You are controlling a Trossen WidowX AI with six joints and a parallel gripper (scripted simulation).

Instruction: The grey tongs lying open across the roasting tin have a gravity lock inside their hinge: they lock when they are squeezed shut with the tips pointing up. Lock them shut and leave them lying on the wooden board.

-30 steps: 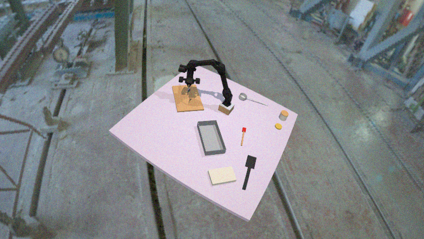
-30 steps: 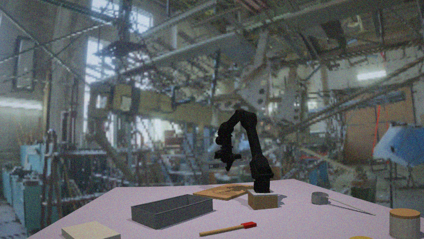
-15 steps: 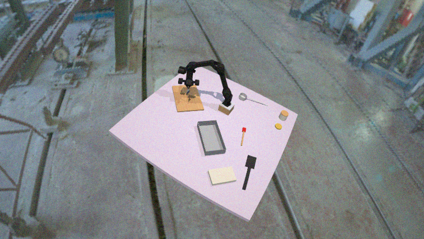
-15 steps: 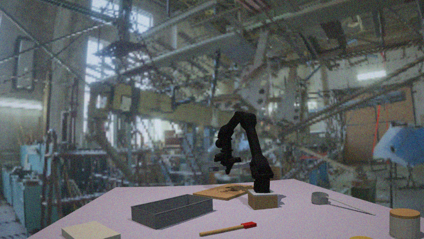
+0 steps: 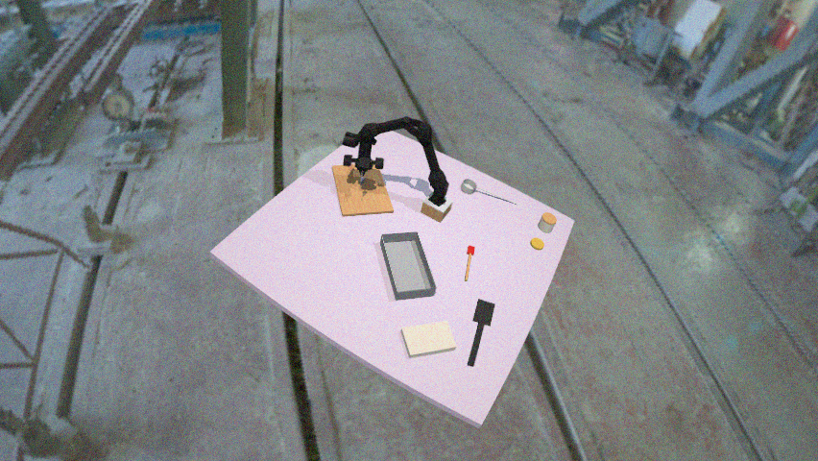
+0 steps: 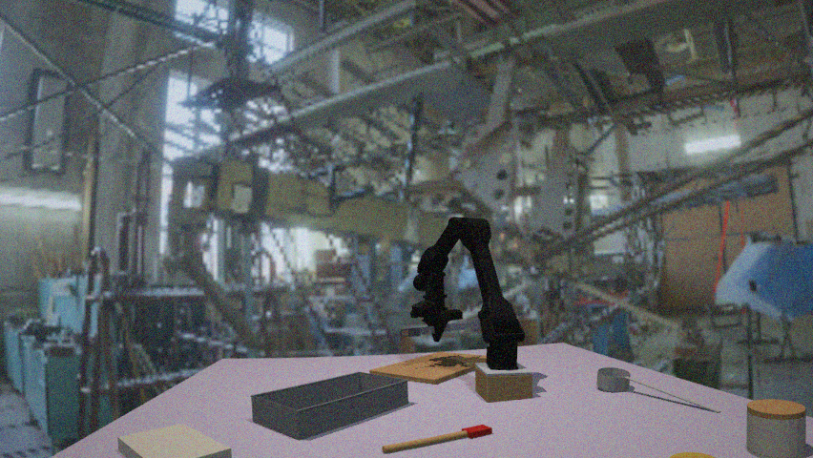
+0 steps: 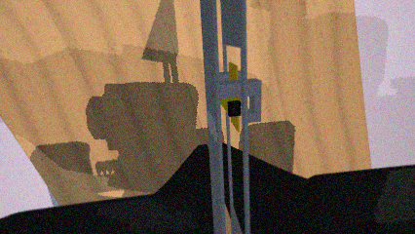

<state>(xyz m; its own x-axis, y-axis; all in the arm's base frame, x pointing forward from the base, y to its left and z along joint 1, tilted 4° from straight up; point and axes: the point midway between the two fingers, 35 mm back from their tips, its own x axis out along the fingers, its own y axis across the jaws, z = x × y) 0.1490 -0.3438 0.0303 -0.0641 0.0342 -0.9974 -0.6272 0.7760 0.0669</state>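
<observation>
The yellow piece is 3 cm ahead of my gripper tip, 2 cm to the left of it and 4 cm above it. Round my gripper tip: red-tipped spatula 1 cm behind, 63 cm to the left, 8 cm below; then wooden board 7 cm below; then grey roasting tin 23 cm ahead, 47 cm to the left, 5 cm below.
</observation>
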